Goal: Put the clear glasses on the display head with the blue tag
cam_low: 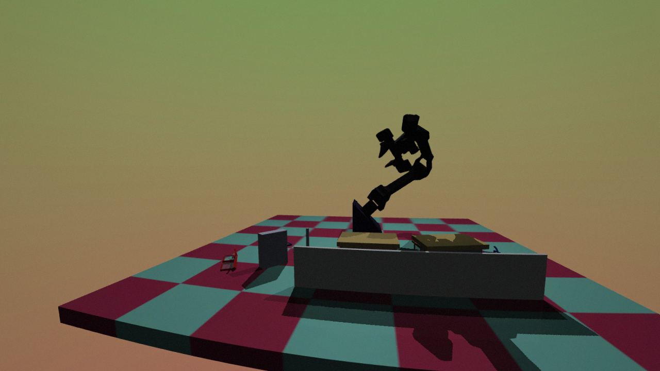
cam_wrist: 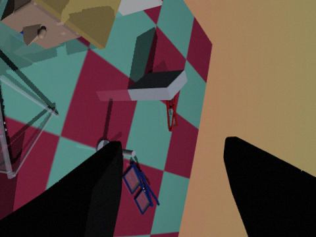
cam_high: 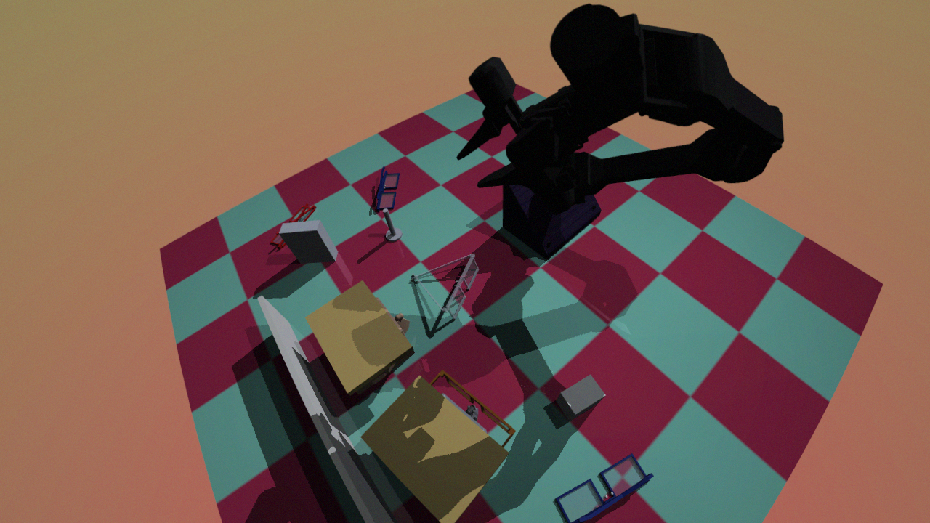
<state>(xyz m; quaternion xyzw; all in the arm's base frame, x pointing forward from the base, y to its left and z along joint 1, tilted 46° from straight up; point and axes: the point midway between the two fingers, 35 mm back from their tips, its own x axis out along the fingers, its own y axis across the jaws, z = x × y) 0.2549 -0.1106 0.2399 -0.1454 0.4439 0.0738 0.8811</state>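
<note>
The stand lies 310 mm below my gripper tip, 290 mm to the right of it and 30 mm ahead of it. From my gripper tip the other things lie so: long grey wall (340 mm ahead, 280 mm below, 60 mm to the left); grey block (360 mm to the right, 280 mm below, 200 mm ahead); skin-coloured display head (280 mm below, 200 mm ahead, 50 mm to the right).
</note>
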